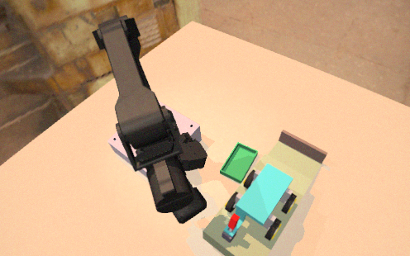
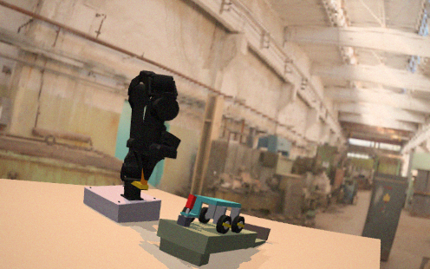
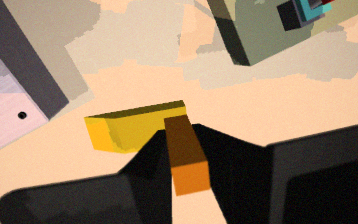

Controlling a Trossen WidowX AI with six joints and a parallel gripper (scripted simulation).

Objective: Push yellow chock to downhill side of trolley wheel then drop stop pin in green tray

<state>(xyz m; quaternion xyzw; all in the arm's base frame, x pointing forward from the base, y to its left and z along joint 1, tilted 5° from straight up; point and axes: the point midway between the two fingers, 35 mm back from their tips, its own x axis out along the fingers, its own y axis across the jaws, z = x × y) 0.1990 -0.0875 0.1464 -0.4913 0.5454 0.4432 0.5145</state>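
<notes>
My gripper tip is now 130 mm short of the cyan trolley, 150 mm to the right of it and 60 mm above it. The rest, counted from my gripper tip: dark ramp lip 90 mm ahead, 400 mm to the left, 150 mm below; yellow chock 20 mm behind, 10 mm below; red-headed stop pin 130 mm ahead, 50 mm to the left, 50 mm below.
</notes>
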